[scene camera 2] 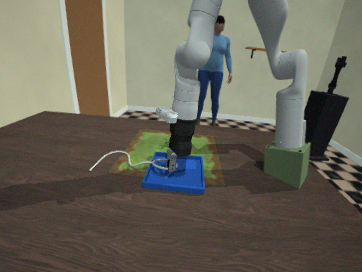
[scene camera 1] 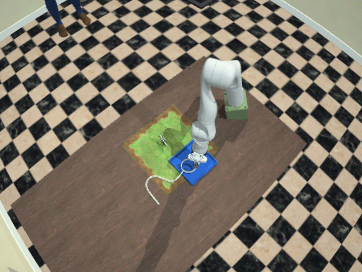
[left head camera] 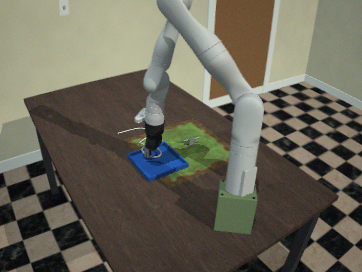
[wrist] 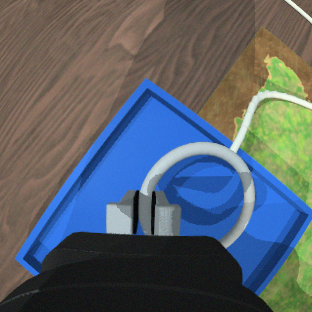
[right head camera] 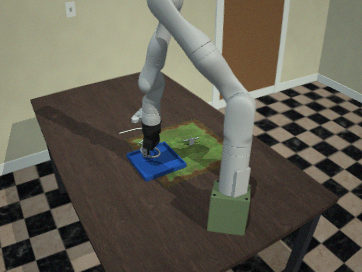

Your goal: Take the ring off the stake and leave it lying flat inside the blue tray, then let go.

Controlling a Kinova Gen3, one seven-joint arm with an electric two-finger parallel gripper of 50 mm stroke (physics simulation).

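Seen in the pictures: gripper, fingertip midpoint: (scene camera 2: pixel 170 169) (scene camera 1: pixel 196 166) (left head camera: pixel 147 155) (wrist: pixel 144 205) (right head camera: pixel 146 155); arm's base at its link origin: (scene camera 2: pixel 287 144) (scene camera 1: pixel 235 100) (left head camera: pixel 237 189) (right head camera: pixel 231 190).
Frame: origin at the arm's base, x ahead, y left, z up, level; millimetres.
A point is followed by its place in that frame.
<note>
The pale grey ring (wrist: pixel 200 148) (scene camera 2: pixel 157 163) is within the outline of the blue tray (wrist: pixel 110 165) @[x 444, y 121, z -109 mm] (scene camera 2: pixel 192 180) @[x 359, y 93, z -109 mm] (left head camera: pixel 172 162) @[x 370, y -1, z -109 mm]. It looks roughly level; in the wrist view its shadow falls apart from it, so it seems a little above the tray floor. A white cord (wrist: pixel 245 130) @[x 518, y 48, z -73 mm] (scene camera 2: pixel 117 152) @[x 662, y -63, z -111 mm] runs from the ring over the tray's rim. My gripper (wrist: pixel 144 205) @[x 434, y 82, z -77 mm] (scene camera 2: pixel 172 162) @[x 434, y 82, z -77 mm] points down over the tray, shut on the ring's side. A small grey stake with a crosspiece (left head camera: pixel 191 141) @[x 431, y -156, z -95 mm] (scene camera 1: pixel 163 140) @[x 441, y -156, z -84 mm] stands on the green mat, apart from the ring. The black wrist hides the ring's near part.
The green and brown mat (scene camera 1: pixel 155 150) @[x 508, y -157, z -116 mm] (left head camera: pixel 215 145) @[x 363, y -247, z -115 mm] lies beside and partly under the tray. The cord's loose end (scene camera 1: pixel 156 200) @[x 709, y 50, z -111 mm] reaches past the mat over the dark table (scene camera 1: pixel 100 210) @[x 962, y -129, z -115 mm]. The arm's green base block (left head camera: pixel 235 212) @[x -51, y 57, z -36 mm] stands at one end of the table.
</note>
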